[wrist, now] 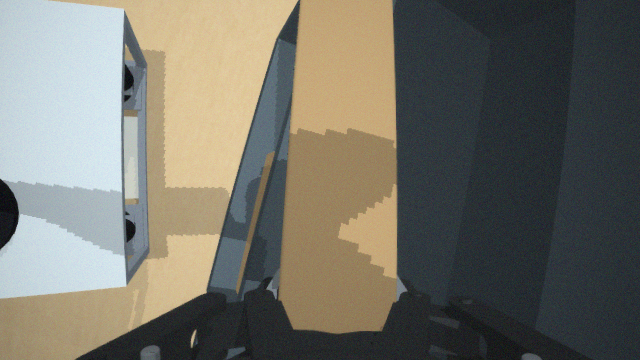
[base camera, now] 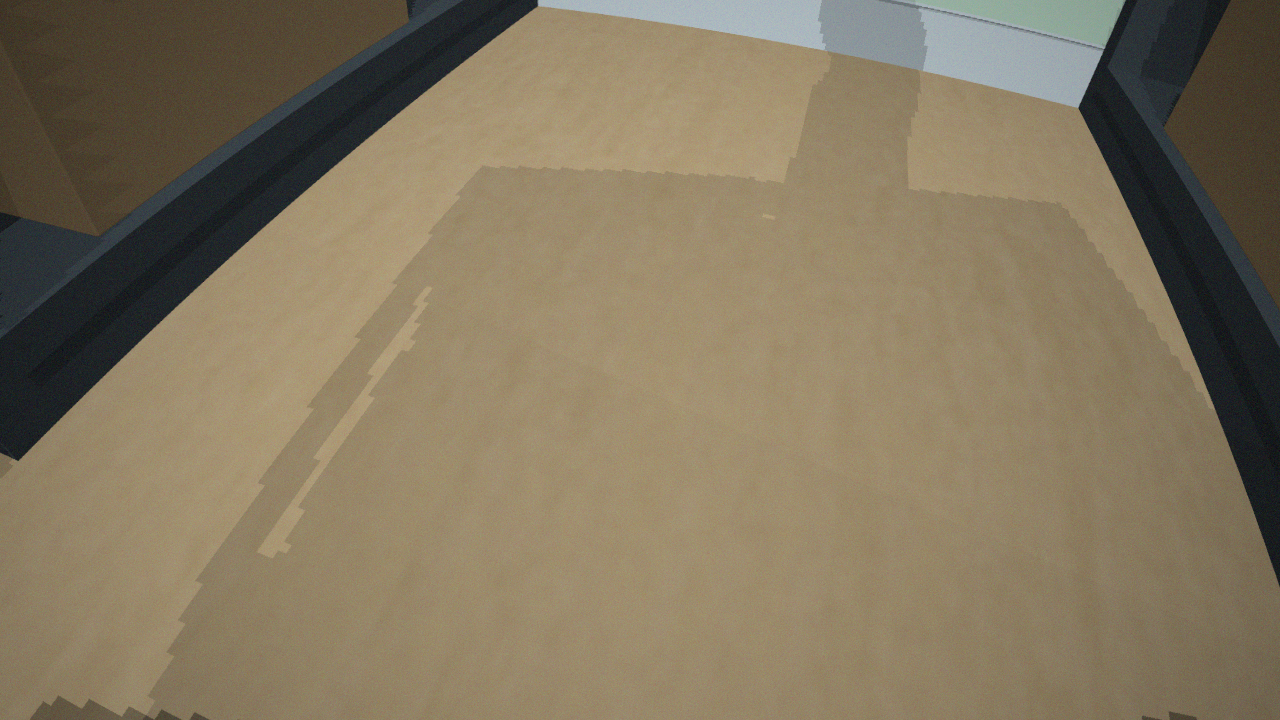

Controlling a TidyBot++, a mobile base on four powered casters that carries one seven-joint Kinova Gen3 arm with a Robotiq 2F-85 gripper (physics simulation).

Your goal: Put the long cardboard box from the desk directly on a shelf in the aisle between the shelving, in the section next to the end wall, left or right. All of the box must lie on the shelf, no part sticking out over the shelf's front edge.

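Places are measured from the arm's base along level axes (x ahead, y left, z up), in centimetres.
Where they show: gripper, fingertip midpoint: (wrist: 335, 286).
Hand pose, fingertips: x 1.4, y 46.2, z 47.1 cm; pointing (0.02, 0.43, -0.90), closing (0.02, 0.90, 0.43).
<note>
After its pixels a point has its place.
The long cardboard box (wrist: 342, 100) {x -8.4, y 45.6, z 49.5 cm} runs from between my fingers up out of the top of the wrist view. My gripper (wrist: 335, 286) {x 1.4, y 46.2, z 47.1 cm} is shut on it near its lower end; the gripper does not show in the base camera view. Dark shelving (wrist: 515, 150) {x -9.8, y 99.6, z 24.2 cm} fills the right of the wrist view beside and beyond the box. A blue-grey shelf strip (wrist: 260, 115) {x -25.8, y 58.3, z -32.0 cm} shows along the box's left side, so the box hangs across the shelf's front edge region. Its far end is out of view, and whether it touches the shelf I cannot tell.
My white base (wrist: 60, 125) {x -15.5, y 14.8, z -1.4 cm} stands on the aisle floor (wrist: 200, 125) {x -23.2, y 39.9, z -39.7 cm} (base camera: 671, 402) {x 41.2, y -4.0, z -39.6 cm}, left of the box. In the base camera view, shelving frames line the left (base camera: 223, 161) {x 58.5, y 32.2, z -32.0 cm} and right (base camera: 1190, 241) {x 57.9, y -52.7, z -34.6 cm}, with cardboard boxes (base camera: 196, 80) {x 60.6, y 33.6, z -26.0 cm} on the left one. The end wall (base camera: 698, 17) {x 114.2, y -10.7, z -38.1 cm} is ahead.
</note>
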